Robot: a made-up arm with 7 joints.
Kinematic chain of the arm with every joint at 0, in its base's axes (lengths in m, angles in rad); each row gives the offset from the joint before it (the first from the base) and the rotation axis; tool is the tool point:
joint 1: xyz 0 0.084 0 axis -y
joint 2: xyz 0 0.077 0 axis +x
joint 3: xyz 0 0 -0.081 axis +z
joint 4: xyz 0 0 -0.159 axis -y
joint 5: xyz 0 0 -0.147 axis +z
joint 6: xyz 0 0 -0.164 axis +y
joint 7: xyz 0 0 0 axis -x
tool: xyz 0 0 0
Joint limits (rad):
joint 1: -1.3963..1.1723
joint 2: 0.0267..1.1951
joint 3: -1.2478..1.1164
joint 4: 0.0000..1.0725
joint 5: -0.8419..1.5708
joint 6: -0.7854..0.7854
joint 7: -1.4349..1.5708
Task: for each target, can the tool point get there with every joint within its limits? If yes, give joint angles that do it. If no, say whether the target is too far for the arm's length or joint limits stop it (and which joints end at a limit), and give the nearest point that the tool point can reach.
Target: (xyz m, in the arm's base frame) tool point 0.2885 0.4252 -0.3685
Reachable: yes | joints 0.4352 0.3676 0.6617 0.4480 0.3865 0.6453 0.7901
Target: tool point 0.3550 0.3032 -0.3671
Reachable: yes | joints 0.4858 0.1211 0.5217 0.5569 -0.3386 0.2709 -1.0354
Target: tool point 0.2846 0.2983 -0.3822
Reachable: yes | joints 0.0987 0.3223 0.0036 0.9100 1.0017 -0.2314 0.0942
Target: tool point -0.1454 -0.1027 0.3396
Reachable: no: joint limits stop it (at a limit: joint 1, joint 2, joint 3, joint 4) | nearest point -0.3744 -0.0876 -0.1540 | short by 0.544 m
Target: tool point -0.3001 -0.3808 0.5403
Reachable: no: too far | nearest point -0.3744 -0.0876 -0.1540 | short by 0.757 m
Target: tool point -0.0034 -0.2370 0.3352
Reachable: no: joint limits stop it (at a limit: joint 1, joint 2, joint 4) | nearest point 0.4286 -0.0439 0.0019 | short by 0.579 m
